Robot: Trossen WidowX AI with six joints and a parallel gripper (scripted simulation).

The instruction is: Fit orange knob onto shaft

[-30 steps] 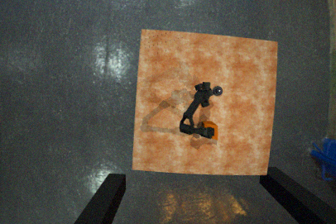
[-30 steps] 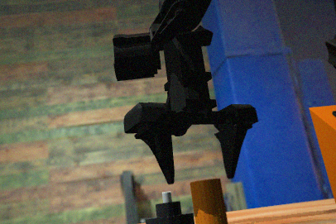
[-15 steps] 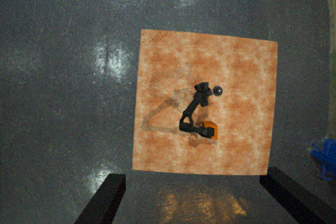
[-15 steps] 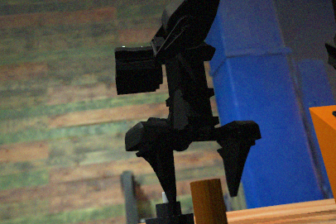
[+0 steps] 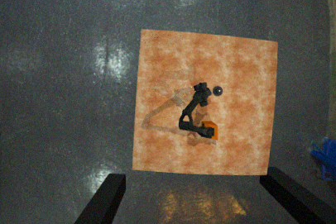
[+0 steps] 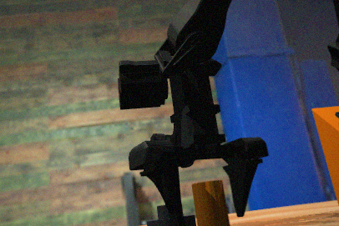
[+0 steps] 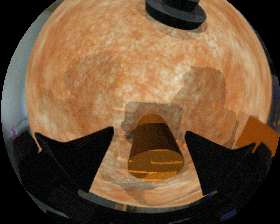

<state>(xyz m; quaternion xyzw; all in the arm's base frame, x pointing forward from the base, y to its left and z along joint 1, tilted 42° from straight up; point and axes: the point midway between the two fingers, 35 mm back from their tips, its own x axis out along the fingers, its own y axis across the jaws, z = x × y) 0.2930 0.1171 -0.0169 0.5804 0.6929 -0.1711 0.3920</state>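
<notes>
Now: the dark round pedestal 4 cm ahead of my gripper tip, 17 cm to the right of it and 2 cm above it. The rest, counted from my gripper tip: orange knob 3 cm above.
</notes>
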